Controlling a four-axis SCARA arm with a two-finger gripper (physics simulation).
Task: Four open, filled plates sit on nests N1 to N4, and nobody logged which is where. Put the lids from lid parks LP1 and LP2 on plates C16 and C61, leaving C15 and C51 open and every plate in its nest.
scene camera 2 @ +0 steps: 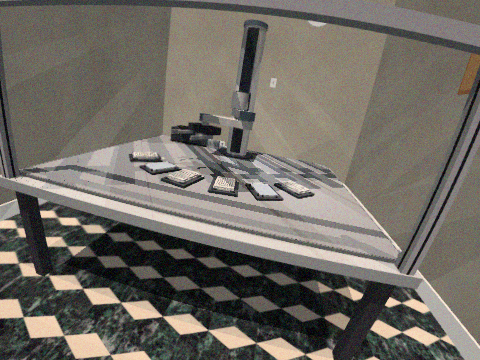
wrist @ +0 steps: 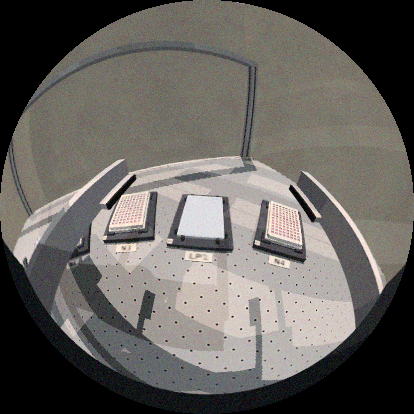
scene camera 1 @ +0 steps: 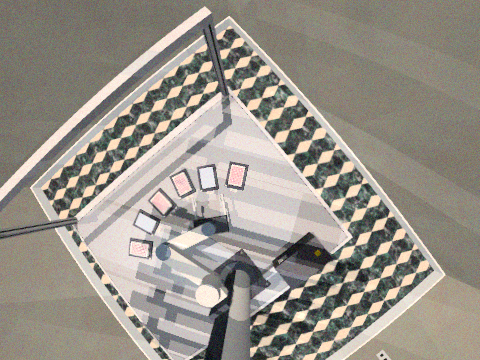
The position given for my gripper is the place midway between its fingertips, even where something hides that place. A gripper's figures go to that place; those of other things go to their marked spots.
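My gripper (wrist: pixel 214 168), 0.11 m from the lens. Lid park LP1 (wrist: pixel 226 244), 0.24 m from the lens. Pale lid (wrist: pixel 202 217), 0.27 m from the lens. Marked spots on the lid park LP1 and the pale lid, 0.08 m apart. Plate (wrist: pixel 282 227), 0.29 m from the lens. Plate (wrist: pixel 130 213), 0.31 m from the lens.
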